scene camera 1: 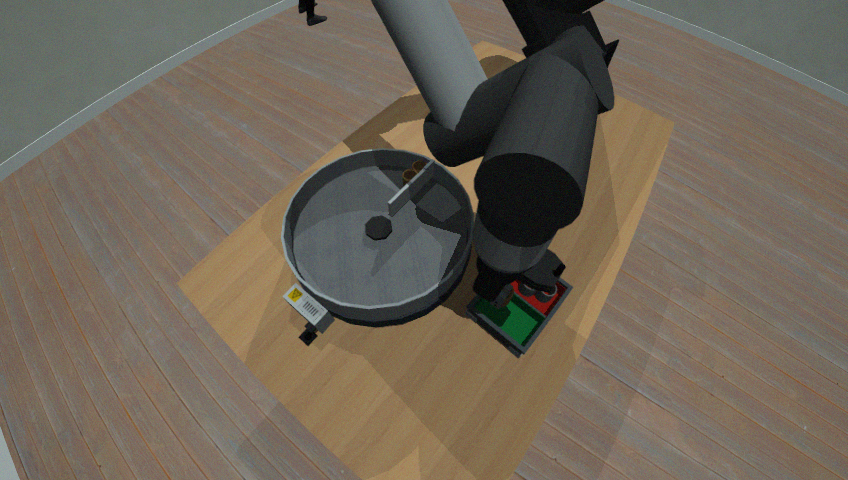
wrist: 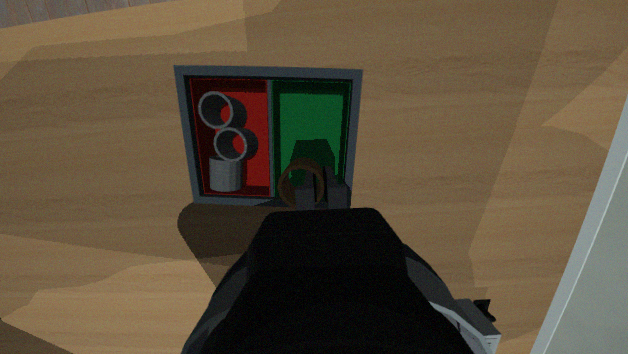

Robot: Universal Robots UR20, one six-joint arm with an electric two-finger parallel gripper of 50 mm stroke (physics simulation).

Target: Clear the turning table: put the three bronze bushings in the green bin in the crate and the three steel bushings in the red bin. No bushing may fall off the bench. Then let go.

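Frame: origin at the arm's base, x ahead, y left, z up, level; metres.
Seen in the pictures: gripper, fingertip midpoint: (scene camera 1: 497, 302) (wrist: 319, 177).
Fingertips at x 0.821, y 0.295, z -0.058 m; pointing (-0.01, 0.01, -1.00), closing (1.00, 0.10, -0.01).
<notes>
Pixels of each thing's top centre, then the offset from my fingertips to it. "spot": a spot on its surface instead. Level surfaces: height alone.
- bronze bushing, middle of its top: (wrist: 300, 187) (scene camera 1: 504, 290) 0.030 m up, 0.016 m back, 0.002 m right
- turning table, middle of its top: (scene camera 1: 378, 226) 0.012 m down, 0.036 m ahead, 0.308 m right
- bar, surface spot: (scene camera 1: 403, 196) spot: 0.014 m up, 0.051 m back, 0.314 m right
- grey crate, surface spot: (wrist: 267, 72) (scene camera 1: 548, 317) spot: 0.023 m down, 0.056 m back, 0.098 m left
- wooden bench, its level: 0.073 m down
- divider, middle of its top: (wrist: 270, 142) 0.031 m down, 0.056 m back, 0.029 m left
- white box with a yellow label, surface spot: (scene camera 1: 306, 306) spot: 0.015 m down, 0.269 m ahead, 0.274 m right
- dark hub, middle of its top: (scene camera 1: 378, 226) 0.012 m down, 0.036 m ahead, 0.308 m right
My gripper (scene camera 1: 503, 295) (wrist: 319, 177) is shut on the wall of a bronze bushing (wrist: 285, 192), held over the near part of the green bin (scene camera 1: 516, 325) (wrist: 310, 115). Three steel bushings are in the red bin (scene camera 1: 543, 305) (wrist: 259, 172): one (wrist: 239, 114) and another (wrist: 251, 145) show open ends in the wrist view, and a third (wrist: 226, 175) shows its side. Two bronze bushings (scene camera 1: 408, 176) (scene camera 1: 418, 165) stand on the turning table (scene camera 1: 333, 255), against the bar (scene camera 1: 403, 196) near its far rim. In scene camera 1 the arm partly hides the red bin and the gripper.
The grey crate (scene camera 1: 551, 319) (wrist: 267, 72) stands on the wooden bench (scene camera 1: 386, 410) (wrist: 425, 125), beside the turning table. A divider (wrist: 271, 135) parts its bins. A white box with a yellow label (scene camera 1: 306, 306) sits at the turning table's rim. The dark hub (scene camera 1: 378, 227) is at its centre.
</notes>
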